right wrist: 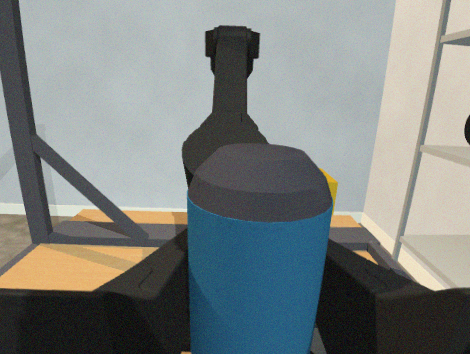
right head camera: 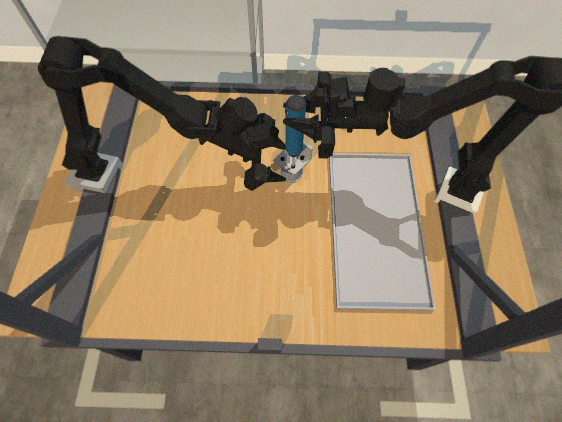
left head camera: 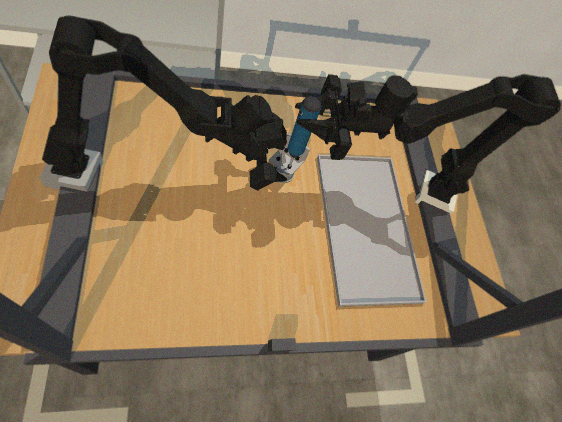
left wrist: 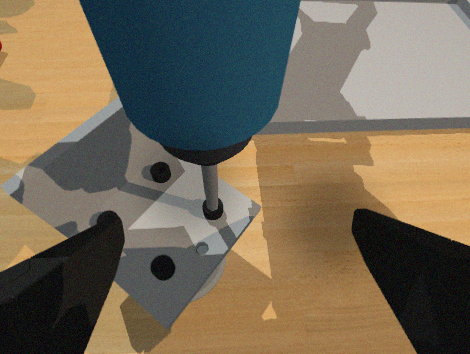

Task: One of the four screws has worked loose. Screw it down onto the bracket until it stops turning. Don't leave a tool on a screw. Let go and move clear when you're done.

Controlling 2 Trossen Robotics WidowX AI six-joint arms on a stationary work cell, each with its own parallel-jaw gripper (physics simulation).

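Places are measured from the left arm's base along level axes (x ahead, y right, z down), in metres.
Pixels of known places: left gripper, fingertip midpoint: [right head camera: 285, 164] [left head camera: 284, 164] [left wrist: 240, 224]; right gripper, fingertip midpoint: [right wrist: 247, 237] [right head camera: 283, 113] [left head camera: 296, 113]; left arm's base, link origin: [right head camera: 92, 169] [left head camera: 70, 164]; right arm's base, link origin: [right head camera: 463, 188] [left head camera: 440, 190].
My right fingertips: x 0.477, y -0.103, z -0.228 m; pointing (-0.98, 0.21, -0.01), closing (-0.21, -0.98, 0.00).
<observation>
Ahead of a thing's pixels: the offset from my right fingertips to its middle. "*": to the spot under its first point. Level surfaces: height alone.
A blue screwdriver @(dx +0.025, dy -0.005, dz +0.079 m) [left head camera: 303, 134] [right head camera: 294, 132] [left wrist: 200, 75] [right wrist: 257, 290] with a dark cap stands over the grey bracket @(dx +0.020, dy -0.030, dz +0.185 m) [left head camera: 295, 166] [right head camera: 301, 163] [left wrist: 165, 222]. In the left wrist view its shaft reaches the black head of one screw @(dx +0.027, dy -0.006, dz +0.204 m) [left wrist: 213, 211]. Another screw @(dx +0.044, dy -0.037, dz +0.205 m) [left wrist: 160, 172], a dark round head @(* dx -0.004, dy -0.022, dz +0.199 m) [left wrist: 163, 267] and one partly covered by a left finger also show. How high each sits is unclear. My right gripper [left head camera: 306, 118] [right head camera: 295, 119] [right wrist: 247, 237] is shut on the screwdriver's handle. My left gripper [left head camera: 281, 161] [right head camera: 285, 162] [left wrist: 240, 224] is open and empty, low beside the bracket.
A shallow grey tray @(dx +0.261, dy +0.077, dz +0.260 m) [left head camera: 370, 270] [right head camera: 380, 275] lies right of the bracket. A yellow block [right wrist: 329, 187] shows behind the handle in the right wrist view. A small red thing @(* dx +0.204, dy -0.270, dz +0.260 m) [left wrist: 1, 46] shows at the left wrist view's edge. Dark frame beams border the table @(dz +0.268 m) [left head camera: 200, 300] [right head camera: 200, 300]. The two arms are close together above the bracket.
</observation>
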